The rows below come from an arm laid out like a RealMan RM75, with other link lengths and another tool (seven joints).
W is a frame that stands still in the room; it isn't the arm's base.
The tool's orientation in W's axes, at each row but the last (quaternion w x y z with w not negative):
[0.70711 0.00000 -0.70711 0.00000]
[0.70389 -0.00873 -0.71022 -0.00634]
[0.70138 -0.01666 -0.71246 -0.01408]
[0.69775 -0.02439 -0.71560 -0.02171]
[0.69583 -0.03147 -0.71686 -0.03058]
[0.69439 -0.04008 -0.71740 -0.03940]
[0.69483 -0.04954 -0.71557 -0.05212]
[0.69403 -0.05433 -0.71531 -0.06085]
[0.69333 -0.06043 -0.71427 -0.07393]
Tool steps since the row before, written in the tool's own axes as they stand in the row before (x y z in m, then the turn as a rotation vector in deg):
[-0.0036 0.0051 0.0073 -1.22 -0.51 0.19]
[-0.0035 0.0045 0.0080 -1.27 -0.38 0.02]
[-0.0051 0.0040 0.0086 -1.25 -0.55 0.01]
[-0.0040 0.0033 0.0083 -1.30 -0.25 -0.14]
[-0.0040 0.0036 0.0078 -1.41 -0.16 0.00]
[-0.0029 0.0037 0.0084 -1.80 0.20 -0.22]
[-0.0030 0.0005 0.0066 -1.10 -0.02 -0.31]
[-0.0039 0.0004 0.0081 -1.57 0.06 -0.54]
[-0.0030 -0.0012 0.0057 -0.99 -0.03 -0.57]
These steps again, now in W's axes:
[-0.0073 0.0051 -0.0036 -0.19 -0.51 -1.22]
[-0.0079 0.0047 -0.0036 -0.02 -0.38 -1.27]
[-0.0083 0.0043 -0.0052 -0.01 -0.55 -1.25]
[-0.0080 0.0038 -0.0042 0.16 -0.26 -1.30]
[-0.0073 0.0043 -0.0042 0.03 -0.16 -1.41]
[-0.0078 0.0046 -0.0032 0.30 0.17 -1.79]
[-0.0064 0.0014 -0.0032 0.34 -0.06 -1.09]
[-0.0078 0.0017 -0.0041 0.59 -0.02 -1.55]
[-0.0057 0.0000 -0.0032 0.58 -0.12 -0.97]

